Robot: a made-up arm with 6 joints.
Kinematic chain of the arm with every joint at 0, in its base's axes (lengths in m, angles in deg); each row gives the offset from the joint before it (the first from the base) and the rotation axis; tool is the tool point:
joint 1: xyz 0 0 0.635 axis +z
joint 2: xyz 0.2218 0 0 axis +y
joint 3: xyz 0 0 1.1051 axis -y
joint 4: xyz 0 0 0.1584 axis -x
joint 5: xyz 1.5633 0 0 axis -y
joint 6: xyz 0.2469 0 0 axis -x
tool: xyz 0 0 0
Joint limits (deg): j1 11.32..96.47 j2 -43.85..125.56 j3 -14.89..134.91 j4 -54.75..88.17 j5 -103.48..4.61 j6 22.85..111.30
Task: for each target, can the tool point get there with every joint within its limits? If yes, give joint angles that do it. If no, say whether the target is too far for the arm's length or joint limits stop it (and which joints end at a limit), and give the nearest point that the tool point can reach.
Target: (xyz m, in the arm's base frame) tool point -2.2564 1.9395 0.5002
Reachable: no: joint limits stop it (at a limit: joint 1, joint 4) | nearest point -0.4462 2.1448 0.5002 | short by 1.822 m
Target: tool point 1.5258 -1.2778 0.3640
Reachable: no: joint limits stop it (at a limit: joint 1, joint 3, joint 5) | nearest point 1.8546 0.1382 0.2050 | short by 1.462 m
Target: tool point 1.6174 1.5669 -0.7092
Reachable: yes | joints 40.22 89.85 35.02 -39.82 -74.09 72.89
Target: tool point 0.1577 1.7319 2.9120
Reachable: yes | joints 85.26 29.59 85.88 3.40 -73.38 40.28
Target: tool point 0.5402 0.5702 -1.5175
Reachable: yes | joints 45.14 111.21 1.94 -43.06 -6.57 46.03
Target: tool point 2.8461 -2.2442 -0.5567
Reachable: no: too far | nearest point 2.3529 0.2193 -0.5567 | short by 2.512 m
